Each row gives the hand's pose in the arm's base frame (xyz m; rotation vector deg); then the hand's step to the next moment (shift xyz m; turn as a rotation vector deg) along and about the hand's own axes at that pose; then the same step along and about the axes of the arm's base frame.
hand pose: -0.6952 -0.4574 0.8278 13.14 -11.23 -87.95
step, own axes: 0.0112 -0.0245 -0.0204 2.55 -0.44 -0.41
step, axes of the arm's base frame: -0.0178 -0.0112 -0.0264 -0.24 -2.55 -0.56
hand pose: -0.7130 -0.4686 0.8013 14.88 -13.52 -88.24
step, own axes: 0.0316 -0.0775 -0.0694 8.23 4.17 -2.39
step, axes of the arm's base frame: -0.0515 -0.0314 -0.0905 4.86 -8.13 -1.07
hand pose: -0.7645 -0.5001 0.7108 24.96 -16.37 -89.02
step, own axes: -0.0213 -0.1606 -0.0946 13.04 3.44 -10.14
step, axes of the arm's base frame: -0.1022 0.0353 -0.1533 7.68 -12.20 -8.77
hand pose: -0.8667 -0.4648 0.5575 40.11 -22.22 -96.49
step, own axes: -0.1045 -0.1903 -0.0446 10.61 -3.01 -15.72
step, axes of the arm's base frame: -0.1057 0.1506 -0.1236 6.56 -7.70 -16.32
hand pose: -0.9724 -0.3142 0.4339 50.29 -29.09 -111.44
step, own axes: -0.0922 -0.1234 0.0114 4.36 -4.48 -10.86
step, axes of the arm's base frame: -0.0489 0.1414 -0.0382 4.14 -1.55 -11.73
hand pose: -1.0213 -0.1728 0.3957 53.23 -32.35 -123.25
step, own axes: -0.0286 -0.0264 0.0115 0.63 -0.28 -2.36
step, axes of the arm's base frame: -0.0064 0.0399 0.0037 1.36 -0.55 -1.98
